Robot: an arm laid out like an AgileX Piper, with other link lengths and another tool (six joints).
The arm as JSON. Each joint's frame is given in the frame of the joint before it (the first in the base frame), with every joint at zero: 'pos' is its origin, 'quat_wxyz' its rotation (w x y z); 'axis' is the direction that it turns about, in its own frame. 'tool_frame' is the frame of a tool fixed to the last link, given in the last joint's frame.
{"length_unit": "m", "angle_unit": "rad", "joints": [
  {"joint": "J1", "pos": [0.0, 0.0, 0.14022], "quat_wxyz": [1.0, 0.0, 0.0, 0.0], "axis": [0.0, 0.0, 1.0]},
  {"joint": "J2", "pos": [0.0, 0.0, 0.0], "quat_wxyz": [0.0, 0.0, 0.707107, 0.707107], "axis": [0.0, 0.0, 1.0]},
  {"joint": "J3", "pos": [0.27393, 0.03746, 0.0], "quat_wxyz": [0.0, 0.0, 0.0, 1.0], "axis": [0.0, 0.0, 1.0]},
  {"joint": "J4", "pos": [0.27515, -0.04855, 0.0], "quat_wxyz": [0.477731, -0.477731, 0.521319, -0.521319], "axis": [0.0, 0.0, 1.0]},
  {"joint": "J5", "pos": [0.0, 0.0, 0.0], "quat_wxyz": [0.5, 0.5, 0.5, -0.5], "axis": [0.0, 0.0, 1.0]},
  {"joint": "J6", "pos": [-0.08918, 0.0, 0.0], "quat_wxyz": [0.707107, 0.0, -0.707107, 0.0], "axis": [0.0, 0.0, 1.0]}
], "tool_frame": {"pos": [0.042, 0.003, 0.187], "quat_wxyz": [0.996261, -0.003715, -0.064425, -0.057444]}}
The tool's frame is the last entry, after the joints.
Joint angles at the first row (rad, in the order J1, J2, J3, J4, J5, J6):
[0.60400 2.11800 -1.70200 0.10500 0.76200 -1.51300]
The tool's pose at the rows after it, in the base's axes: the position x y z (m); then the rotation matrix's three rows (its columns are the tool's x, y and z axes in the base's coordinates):
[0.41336 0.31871 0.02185], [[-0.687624 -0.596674 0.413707], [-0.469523 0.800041 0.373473], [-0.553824 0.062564 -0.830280]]
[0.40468 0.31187 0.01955], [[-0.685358 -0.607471 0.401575], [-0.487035 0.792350 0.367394], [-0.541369 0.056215 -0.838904]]
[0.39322 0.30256 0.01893], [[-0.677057 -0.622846 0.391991], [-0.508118 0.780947 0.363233], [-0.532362 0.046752 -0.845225]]
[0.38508 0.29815 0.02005], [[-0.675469 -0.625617 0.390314], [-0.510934 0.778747 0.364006], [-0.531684 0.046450 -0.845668]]
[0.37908 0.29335 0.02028], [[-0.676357 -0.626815 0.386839], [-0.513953 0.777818 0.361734], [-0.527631 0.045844 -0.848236]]
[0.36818 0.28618 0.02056], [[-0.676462 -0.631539 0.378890], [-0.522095 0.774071 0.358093], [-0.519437 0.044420 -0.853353]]
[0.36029 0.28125 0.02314], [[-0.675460 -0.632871 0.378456], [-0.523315 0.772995 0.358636], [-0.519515 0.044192 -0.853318]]
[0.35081 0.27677 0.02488], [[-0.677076 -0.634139 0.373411], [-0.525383 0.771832 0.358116], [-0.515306 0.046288 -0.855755]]
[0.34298 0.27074 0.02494], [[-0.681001 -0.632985 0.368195], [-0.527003 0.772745 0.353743], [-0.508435 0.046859 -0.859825]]
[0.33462 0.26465 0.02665], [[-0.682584 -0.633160 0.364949], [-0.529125 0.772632 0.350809], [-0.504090 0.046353 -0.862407]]
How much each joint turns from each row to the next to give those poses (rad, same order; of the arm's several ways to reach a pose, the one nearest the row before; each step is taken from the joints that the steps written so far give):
[0.00001 -0.03300 0.05801 -0.00001 -0.00001 -0.02398]
[0.00000 -0.02400 0.04201 0.00001 -0.00201 -0.01601]
[0.00000 -0.04200 0.06499 0.00000 -0.01099 -0.02300]
[0.00199 -0.03301 0.04699 0.00200 -0.01298 -0.00401]
[-0.00101 -0.02299 0.03301 0.00101 -0.00502 -0.00402]
[0.00103 -0.03700 0.05200 0.00098 -0.00500 -0.00696]
[0.00098 -0.03499 0.04197 0.00101 -0.00699 -0.00202]
[0.00302 -0.03301 0.04001 0.00199 -0.00199 0.00002]
[-0.00101 -0.02700 0.03601 0.00000 -0.00100 0.00000]
[0.00000 -0.03300 0.03800 -0.00099 -0.00002 -0.00001]

